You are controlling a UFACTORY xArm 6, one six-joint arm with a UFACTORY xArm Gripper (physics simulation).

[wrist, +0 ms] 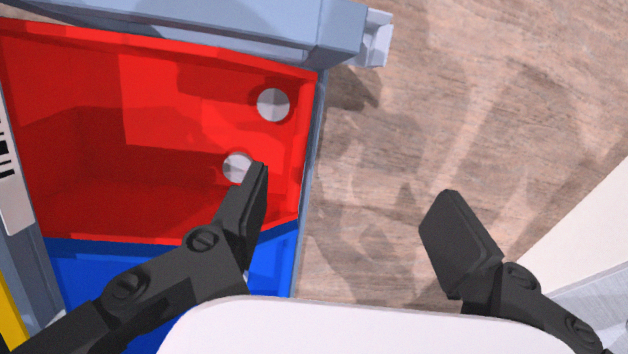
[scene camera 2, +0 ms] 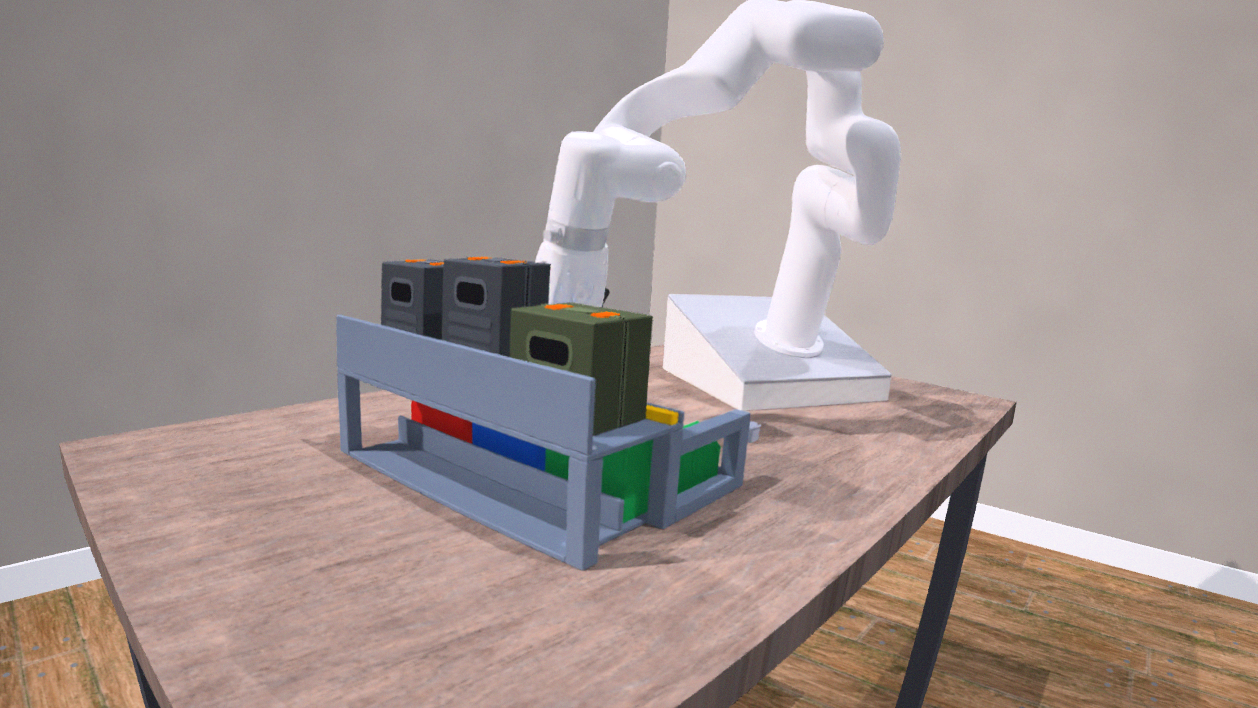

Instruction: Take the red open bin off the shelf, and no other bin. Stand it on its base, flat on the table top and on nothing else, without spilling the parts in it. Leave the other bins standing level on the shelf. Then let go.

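Frame: origin at the arm's base, x up, y ahead, z left, level; centimetres.
Seen in the pictures: gripper, between the fingertips: (wrist: 350,198); arm's base, origin of its link: (scene camera 2: 788,340).
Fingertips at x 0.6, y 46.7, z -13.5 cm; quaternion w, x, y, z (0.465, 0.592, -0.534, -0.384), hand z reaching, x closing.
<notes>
Pixels of each thing's top centre, then the offset from my fingertips to it. Level surfaces: height alone.
- red open bin, centre of its top: (wrist: 138,154) (scene camera 2: 489,377) dx -1.1, dy +10.4, dz -1.3 cm
- blue bin, centre of its top: (wrist: 163,321) (scene camera 2: 558,395) dx -1.1, dy +10.6, dz +9.9 cm
- olive box, centre of its top: (scene camera 2: 581,309) dx +10.7, dy +21.0, dz +20.8 cm
- yellow strip, centre of its top: (scene camera 2: 525,375) dx +2.0, dy +15.9, dz +9.7 cm
- wooden table, height of its surface: dx -9.2 cm
The red open bin (scene camera 2: 440,420) (wrist: 165,110) sits in the lower part of the shelf (scene camera 2: 466,378) (wrist: 225,25). In the wrist view its open top shows, with two round grey parts (wrist: 273,105) (wrist: 238,167) inside near its right end. The blue bin (scene camera 2: 508,446) (wrist: 100,280) stands beside it, and green (scene camera 2: 629,475) shows past the blue one. My gripper (wrist: 350,198) is open and empty. In the wrist view its left finger overlaps the red bin's lower right part and its right finger is over the table. In the scene view the fingers are mostly hidden behind the boxes.
Two dark grey boxes (scene camera 2: 400,317) (scene camera 2: 519,303) and an olive box (scene camera 2: 613,369) stand on the upper shelf level. A yellow strip (scene camera 2: 662,414) (wrist: 10,320) runs along the shelf. The wooden table (scene camera 2: 308,563) (wrist: 475,100) carries the shelf and the arm's sloped white base (scene camera 2: 704,325) (wrist: 590,230).
</notes>
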